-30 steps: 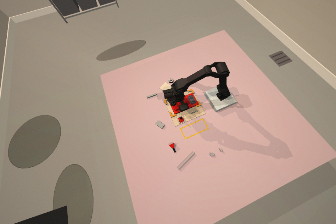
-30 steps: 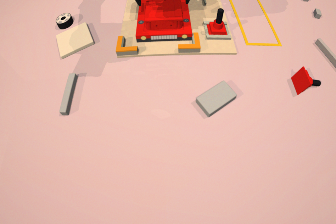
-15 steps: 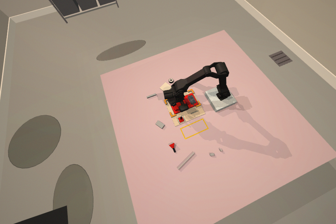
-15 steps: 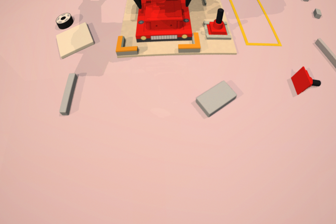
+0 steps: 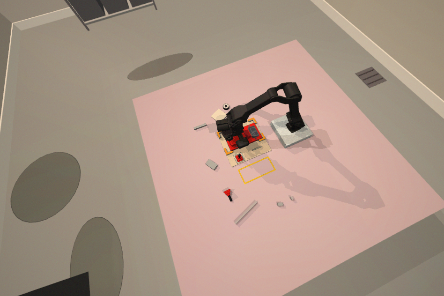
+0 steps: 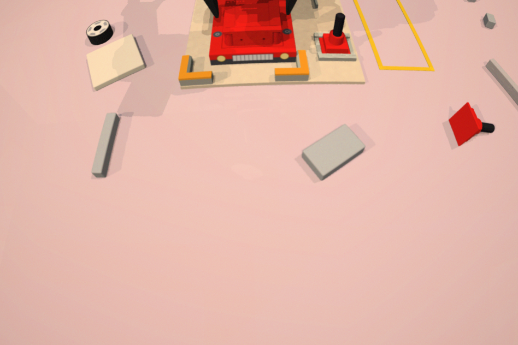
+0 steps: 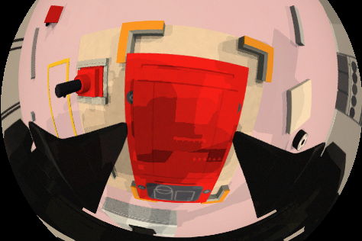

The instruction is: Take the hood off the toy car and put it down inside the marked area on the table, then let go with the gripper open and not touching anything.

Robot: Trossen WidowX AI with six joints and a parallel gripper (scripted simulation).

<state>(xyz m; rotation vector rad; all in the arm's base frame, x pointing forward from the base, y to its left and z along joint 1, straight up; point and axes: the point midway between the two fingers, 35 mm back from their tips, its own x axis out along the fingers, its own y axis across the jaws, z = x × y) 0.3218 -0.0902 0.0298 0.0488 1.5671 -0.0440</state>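
Now: the red hood right at my gripper tip. Round my gripper tip: black wheel: 50 mm behind, 240 mm to the right, 30 mm below; then beige tile: 20 mm ahead, 200 mm to the right, 30 mm below.
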